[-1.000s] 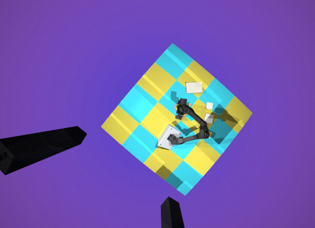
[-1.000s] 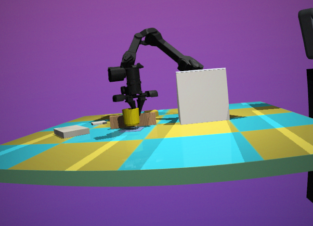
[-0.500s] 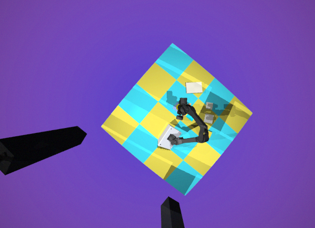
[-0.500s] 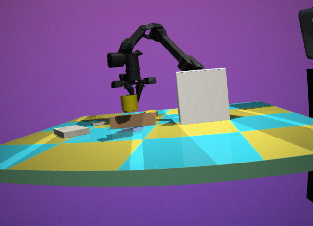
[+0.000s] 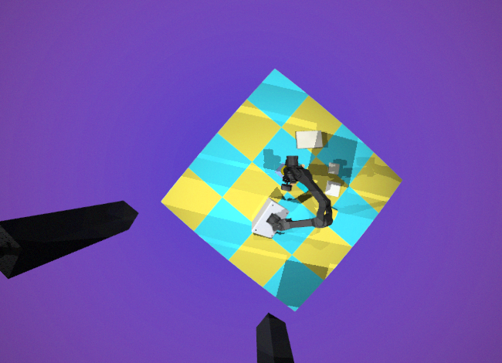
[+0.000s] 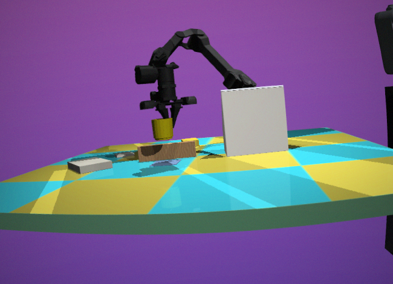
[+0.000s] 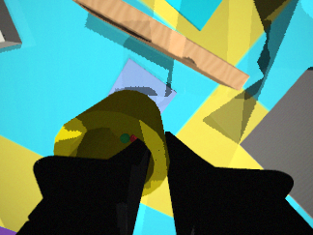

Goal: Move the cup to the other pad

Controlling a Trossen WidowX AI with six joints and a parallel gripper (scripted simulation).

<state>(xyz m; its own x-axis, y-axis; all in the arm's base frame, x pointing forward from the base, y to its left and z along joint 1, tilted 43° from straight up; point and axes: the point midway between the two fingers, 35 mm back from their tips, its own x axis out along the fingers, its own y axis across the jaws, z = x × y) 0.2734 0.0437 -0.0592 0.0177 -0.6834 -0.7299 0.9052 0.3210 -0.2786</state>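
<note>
Right now my gripper tip is 100 mm above the long wooden block, 80 mm to the left of it and 30 mm short of it. Also, from my gripper tip: yellow cup (20 mm ahead, 10 mm to the left); then green marble (30 mm to the left, 20 mm below, 20 mm ahead); then pad (120 mm below, 30 mm ahead, 10 mm to the left).
</note>
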